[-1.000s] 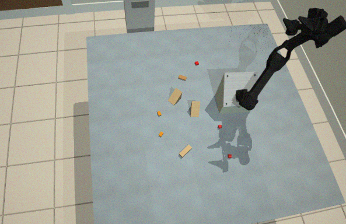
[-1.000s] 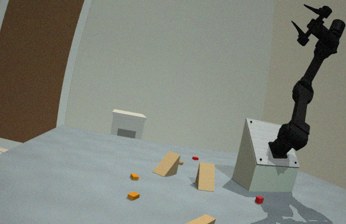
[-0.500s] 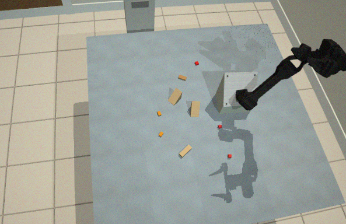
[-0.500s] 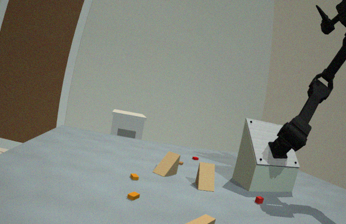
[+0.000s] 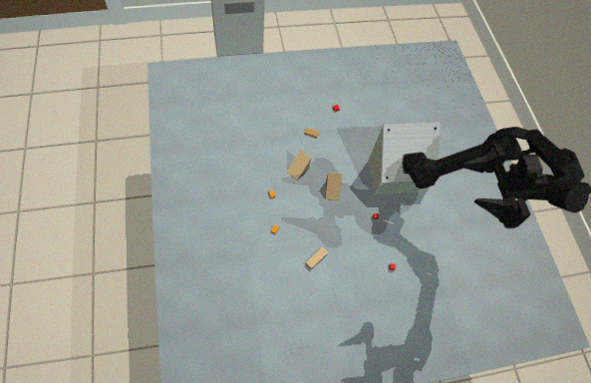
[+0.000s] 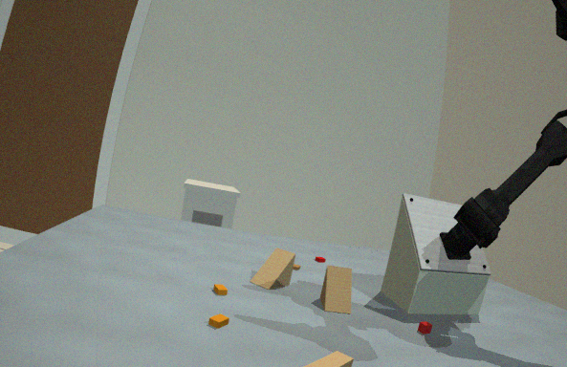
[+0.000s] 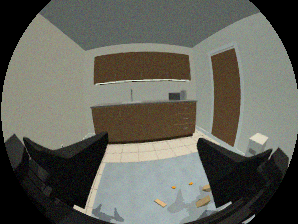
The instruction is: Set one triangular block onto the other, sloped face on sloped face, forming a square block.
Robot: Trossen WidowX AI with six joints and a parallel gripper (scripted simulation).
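My gripper tip is now 240 mm short of the tan triangular block, 400 mm to the left of it and 560 mm above it. Also, from my gripper tip: flat tan plank 240 mm ahead, 60 mm to the right, 570 mm below.
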